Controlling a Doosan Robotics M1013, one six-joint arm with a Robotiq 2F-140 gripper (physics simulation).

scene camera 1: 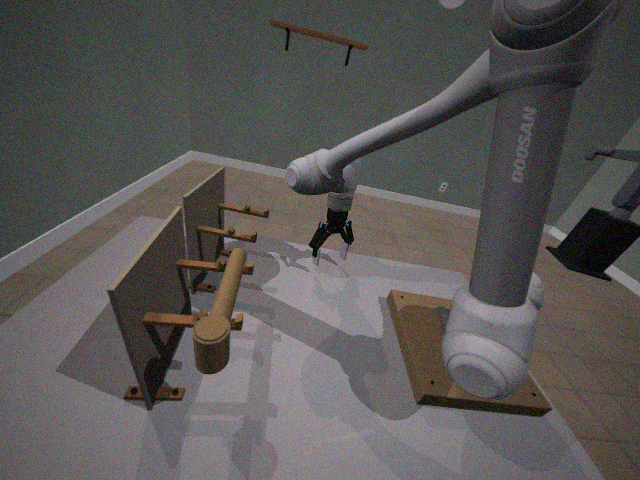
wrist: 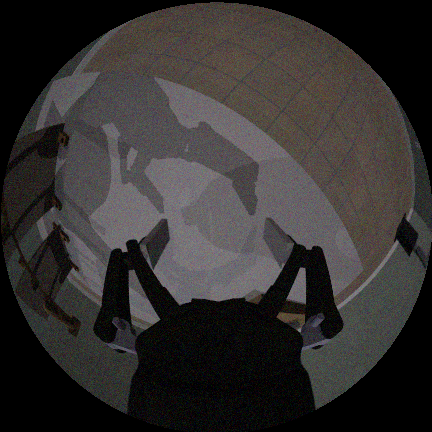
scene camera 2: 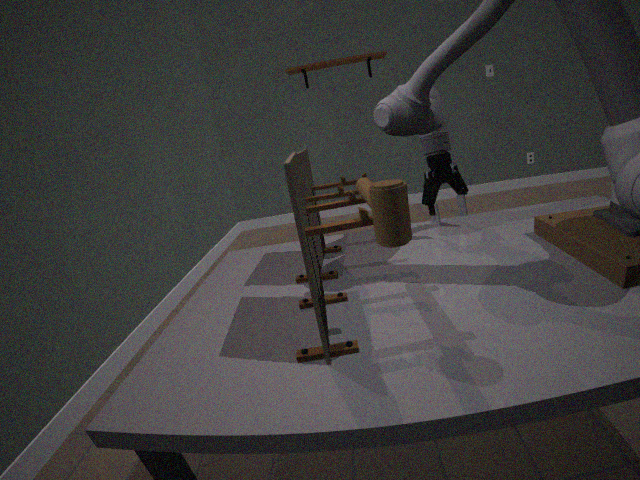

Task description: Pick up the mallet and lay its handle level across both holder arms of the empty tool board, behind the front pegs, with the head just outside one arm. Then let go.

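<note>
The wooden mallet lies across both holder arms of the near tool board. Its handle looks about level, and its head hangs just outside the arm nearest scene camera 1. The empty tool board stands behind that board, with two bare arms and small pegs; in the scene camera 2 view it is mostly hidden. My gripper is open and empty, pointing down above the table, out in front of the empty board and apart from both boards and the mallet.
The arm's base stands on a wooden block at the right. The white table ends at a dark front edge. A wall shelf hangs behind. A black stand is on the floor at the far right.
</note>
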